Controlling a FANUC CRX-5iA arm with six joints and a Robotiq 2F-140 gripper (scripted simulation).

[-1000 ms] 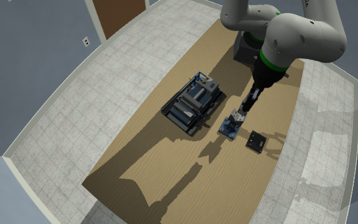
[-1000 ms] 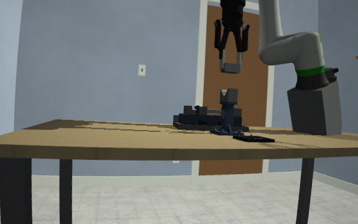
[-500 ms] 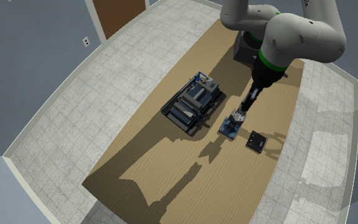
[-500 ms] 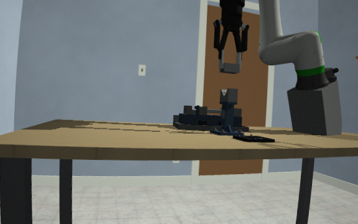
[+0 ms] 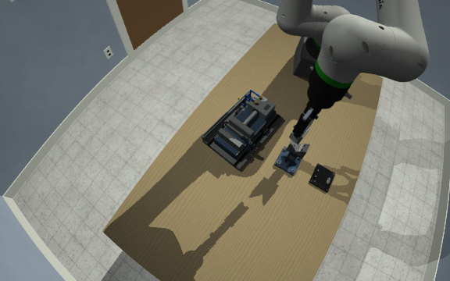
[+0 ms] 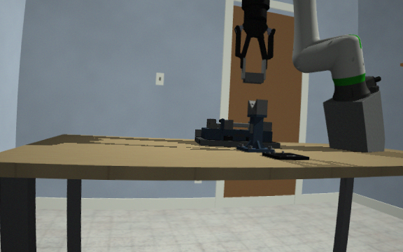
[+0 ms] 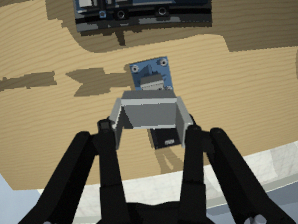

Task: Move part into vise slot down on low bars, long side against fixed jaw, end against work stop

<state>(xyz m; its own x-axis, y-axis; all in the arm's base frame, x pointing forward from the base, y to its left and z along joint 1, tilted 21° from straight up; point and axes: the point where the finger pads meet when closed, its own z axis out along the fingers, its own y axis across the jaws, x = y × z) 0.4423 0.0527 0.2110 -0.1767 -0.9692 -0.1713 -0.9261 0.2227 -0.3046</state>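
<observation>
Right now my hand is 1 cm short of the moving jaw, 20 cm to the left of it and 18 cm above it. The rest, counted from my hand: V-block post (1 cm behind, 2 cm to the left, 20 cm below); part (3 cm below); work stop rod (5 cm ahead, 16 cm to the right, 17 cm below).
</observation>
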